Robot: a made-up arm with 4 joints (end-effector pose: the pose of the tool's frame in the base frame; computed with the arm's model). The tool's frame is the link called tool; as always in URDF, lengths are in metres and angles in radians. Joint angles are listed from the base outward.
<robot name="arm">
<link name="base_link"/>
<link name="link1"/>
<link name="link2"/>
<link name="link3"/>
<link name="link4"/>
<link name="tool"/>
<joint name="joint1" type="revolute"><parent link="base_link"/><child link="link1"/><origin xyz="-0.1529 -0.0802 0.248" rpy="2.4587 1.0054 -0.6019"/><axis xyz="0 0 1"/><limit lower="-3.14" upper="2.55" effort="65" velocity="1.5"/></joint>
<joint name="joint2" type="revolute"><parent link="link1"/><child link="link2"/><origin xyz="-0.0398 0.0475 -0.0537" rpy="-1.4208 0.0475 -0.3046"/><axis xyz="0 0 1"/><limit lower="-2.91" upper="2.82" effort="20" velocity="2.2"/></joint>
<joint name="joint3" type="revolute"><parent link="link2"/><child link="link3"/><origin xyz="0.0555 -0.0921 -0.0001" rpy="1.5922 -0.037 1.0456"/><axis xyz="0 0 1"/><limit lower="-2.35" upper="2.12" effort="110" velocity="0.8"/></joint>
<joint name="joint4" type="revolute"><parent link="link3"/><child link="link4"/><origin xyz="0.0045 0.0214 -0.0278" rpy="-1.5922 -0.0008 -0.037"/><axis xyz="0 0 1"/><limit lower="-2.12" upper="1.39" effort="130" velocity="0.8"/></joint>
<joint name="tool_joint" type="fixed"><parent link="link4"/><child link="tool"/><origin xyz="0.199 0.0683 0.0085" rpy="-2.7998 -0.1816 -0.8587"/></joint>
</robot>
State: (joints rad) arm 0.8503 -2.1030 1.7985 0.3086
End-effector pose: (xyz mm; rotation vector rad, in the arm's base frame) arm -86.9 -146.9 506.6 0.6025 -1.9048 0.9679
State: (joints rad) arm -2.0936 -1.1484 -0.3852 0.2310
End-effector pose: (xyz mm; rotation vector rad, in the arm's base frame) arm -89.5 0.2 320.1 0.1896 -0.5885 2.5271
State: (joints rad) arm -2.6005 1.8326 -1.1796 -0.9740
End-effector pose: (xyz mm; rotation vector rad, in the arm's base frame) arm 102.7 -140.2 362.7 0.0056 -0.2498 0.6001
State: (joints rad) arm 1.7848 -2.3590 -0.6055 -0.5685
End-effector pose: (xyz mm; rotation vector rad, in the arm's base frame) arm -206.7 3.7 104.6 0.9786 2.2128 0.4369
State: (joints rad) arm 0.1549 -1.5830 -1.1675 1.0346
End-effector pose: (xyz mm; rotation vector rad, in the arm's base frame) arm 16.8 -77.1 325.8 -0.2577 0.7440 1.1229
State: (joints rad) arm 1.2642 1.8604 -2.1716 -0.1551
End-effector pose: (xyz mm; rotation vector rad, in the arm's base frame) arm -1.0 -113.4 124.0 1.7035 0.0612 -0.0806
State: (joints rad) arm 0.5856 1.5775 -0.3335 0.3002
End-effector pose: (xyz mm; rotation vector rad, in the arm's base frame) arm -178.7 26.1 411.3 -1.9146 -1.0074 -0.6561
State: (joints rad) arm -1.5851 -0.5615 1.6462 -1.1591
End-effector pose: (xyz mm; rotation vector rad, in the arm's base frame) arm -278.6 -130.2 40.3 -0.4013 -2.4384 -1.8589
